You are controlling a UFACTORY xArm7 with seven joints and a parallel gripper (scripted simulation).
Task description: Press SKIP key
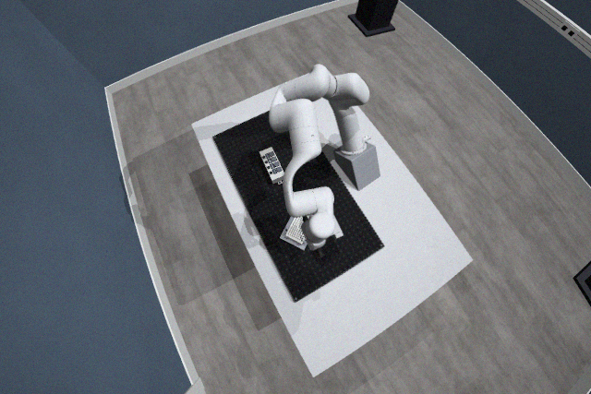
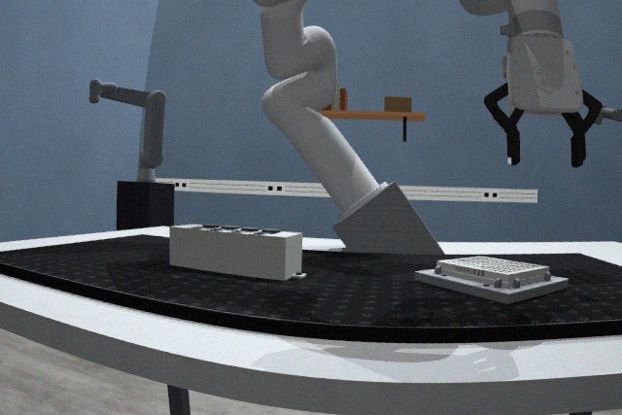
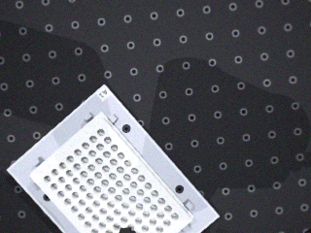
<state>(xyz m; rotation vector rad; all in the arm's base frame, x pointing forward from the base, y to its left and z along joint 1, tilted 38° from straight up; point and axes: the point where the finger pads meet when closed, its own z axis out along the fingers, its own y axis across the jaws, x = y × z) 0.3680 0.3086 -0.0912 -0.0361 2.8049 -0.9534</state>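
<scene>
My hand is 400 mm to the left of the operator panel and 120 mm above it.
</scene>
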